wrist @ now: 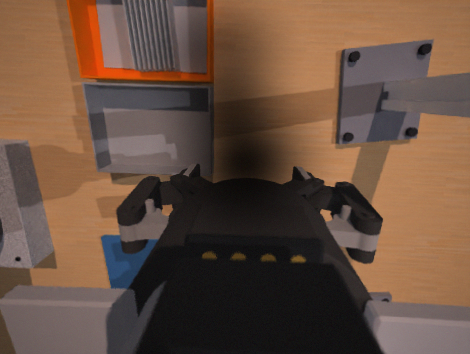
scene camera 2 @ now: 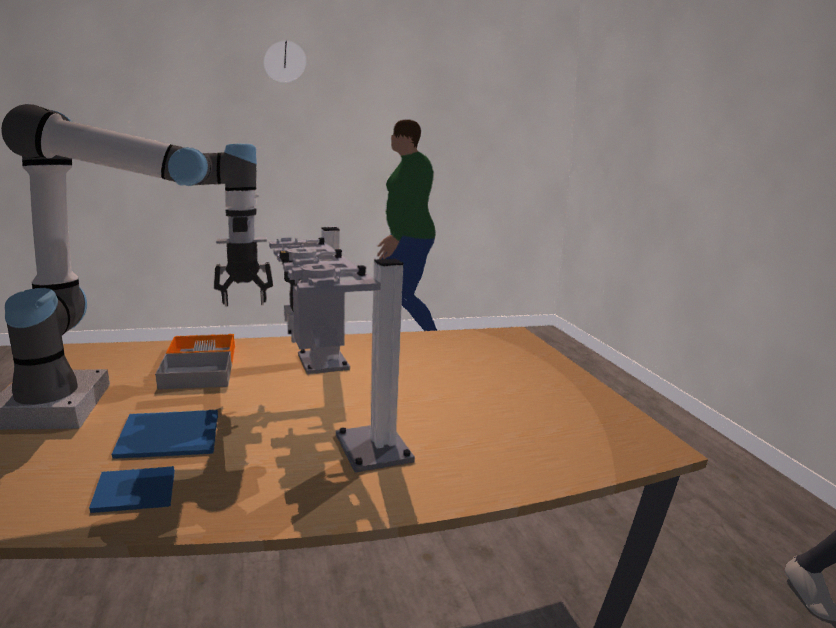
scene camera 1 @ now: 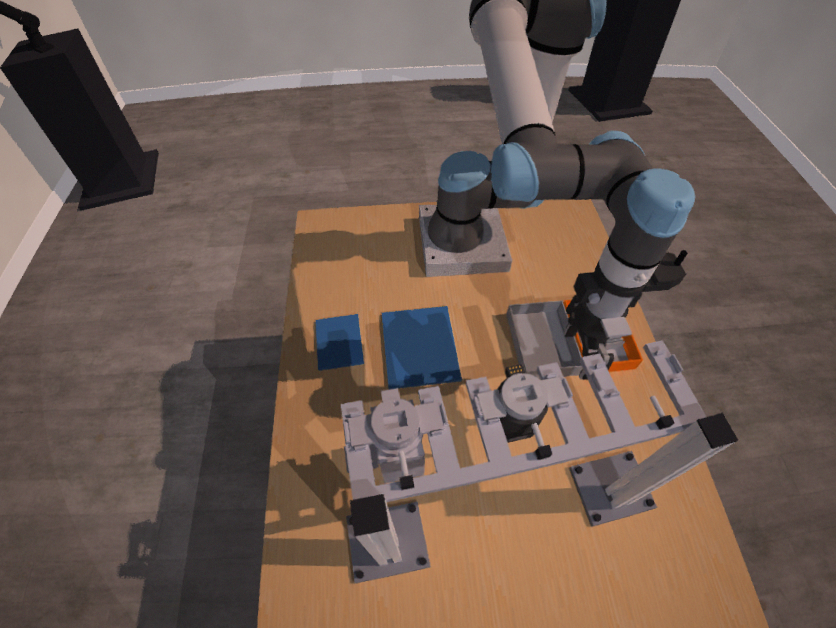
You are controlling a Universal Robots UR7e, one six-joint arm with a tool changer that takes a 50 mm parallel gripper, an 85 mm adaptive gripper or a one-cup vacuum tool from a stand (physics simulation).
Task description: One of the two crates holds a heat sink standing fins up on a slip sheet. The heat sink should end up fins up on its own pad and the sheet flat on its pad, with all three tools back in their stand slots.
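Seen in the pictures: arm's base, origin of the base link: (scene camera 2: 46,390) (scene camera 1: 455,232).
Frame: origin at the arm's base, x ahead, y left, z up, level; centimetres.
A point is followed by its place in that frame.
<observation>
The heat sink (scene camera 2: 204,346) @(x 40.6, y 24.6, z -2.3 cm) (wrist: 151,35) @(x 40.5, y 22.2, z -1.9 cm) stands fins up in the orange crate (scene camera 1: 633,363) @(x 49.8, y 26.5, z -1.9 cm) (scene camera 2: 177,344) @(x 32.5, y 31.5, z -3.2 cm) (wrist: 147,76) @(x 37.4, y 17.7, z -4.7 cm), on a light grey sheet (wrist: 192,47) @(x 45.4, y 20.4, z -4.5 cm). The grey crate (scene camera 1: 566,337) @(x 37.5, y 15.8, z -4.2 cm) (scene camera 2: 192,379) @(x 35.9, y 2.7, z -2.6 cm) (wrist: 97,130) @(x 28.1, y 10.9, z -2.2 cm) beside it holds no object. My gripper (scene camera 2: 244,302) (wrist: 246,172), the black adaptive one, is open and empty, pointing down high above the table, near the crates and the stand. In scene camera 1 it partly hides the orange crate. The larger blue pad (scene camera 1: 420,344) @(x 29.3, y -18.8, z -4.0 cm) (scene camera 2: 165,432) @(x 28.6, y -19.6, z -4.0 cm) (wrist: 122,260) @(x 22.9, y -14.8, z -4.0 cm) and smaller blue pad (scene camera 1: 337,337) @(x 21.7, y -37.4, z -4.0 cm) (scene camera 2: 131,488) @(x 22.1, y -37.9, z -4.0 cm) bear nothing.
The tool stand (scene camera 1: 473,476) @(x 69.5, y -23.7, z 29.2 cm) (scene camera 2: 386,351) @(x 70.7, y -38.4, z 16.2 cm) runs along the crates' and pads' side. A grey-bodied tool (scene camera 1: 395,422) @(x 59.8, y -31.3, z 29.8 cm) (scene camera 2: 319,314) @(x 59.3, y -34.4, z 23.2 cm) hangs in its end slot, a black-bodied tool (scene camera 1: 523,398) @(x 61.6, y -13.5, z 29.8 cm) in the middle slot; the third slot is empty. A person (scene camera 2: 410,196) stands behind the table.
</observation>
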